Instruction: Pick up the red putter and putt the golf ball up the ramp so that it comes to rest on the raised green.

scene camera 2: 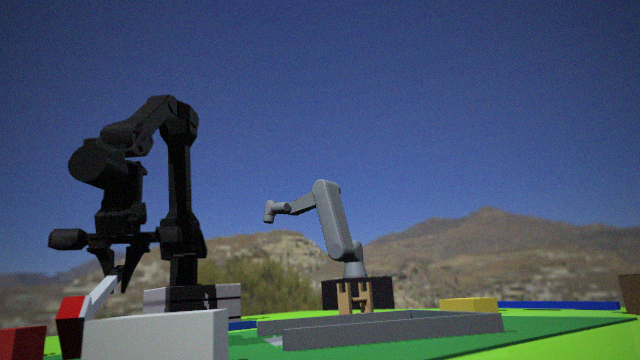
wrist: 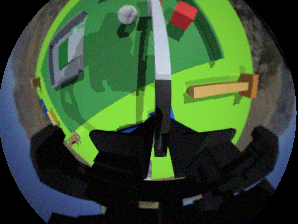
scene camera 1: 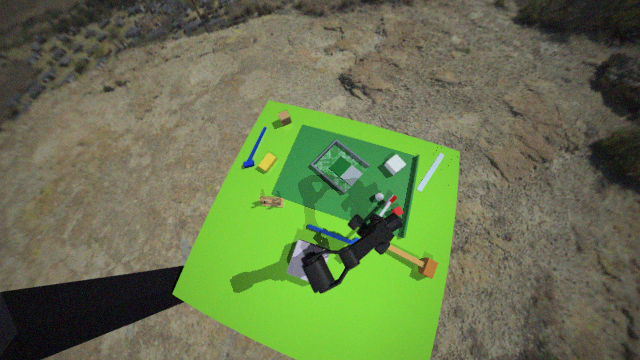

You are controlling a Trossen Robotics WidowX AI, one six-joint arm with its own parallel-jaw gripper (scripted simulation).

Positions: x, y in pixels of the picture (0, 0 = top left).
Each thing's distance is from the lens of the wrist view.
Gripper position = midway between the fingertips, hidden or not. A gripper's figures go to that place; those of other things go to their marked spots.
my gripper (wrist: 158, 117): 0.10 m
orange mallet (wrist: 249, 83): 0.35 m
dark green mat (wrist: 118, 58): 0.19 m
The marked spots on the orange mallet and the dark green mat are 0.40 m apart.
